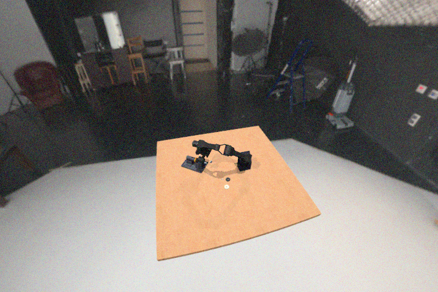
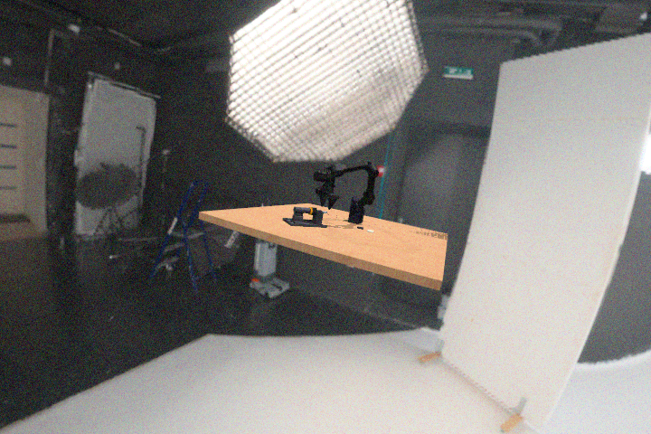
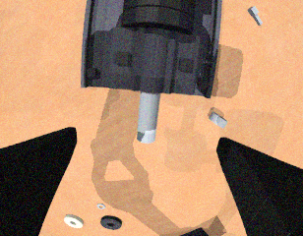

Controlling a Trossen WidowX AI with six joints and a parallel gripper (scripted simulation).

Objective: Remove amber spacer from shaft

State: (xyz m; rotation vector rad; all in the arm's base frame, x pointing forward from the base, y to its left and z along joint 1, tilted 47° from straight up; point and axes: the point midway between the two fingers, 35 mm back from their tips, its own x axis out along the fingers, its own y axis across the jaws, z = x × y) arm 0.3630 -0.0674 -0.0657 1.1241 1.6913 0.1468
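The light grey shaft lies 6 cm ahead of my gripper tip, 4 cm to the right of it and 3 cm below it. Also, from my gripper tip: amber spacer: 8 cm ahead, 6 cm to the right, 3 cm below; dark grey support block: 11 cm ahead, 8 cm to the right, 6 cm below.
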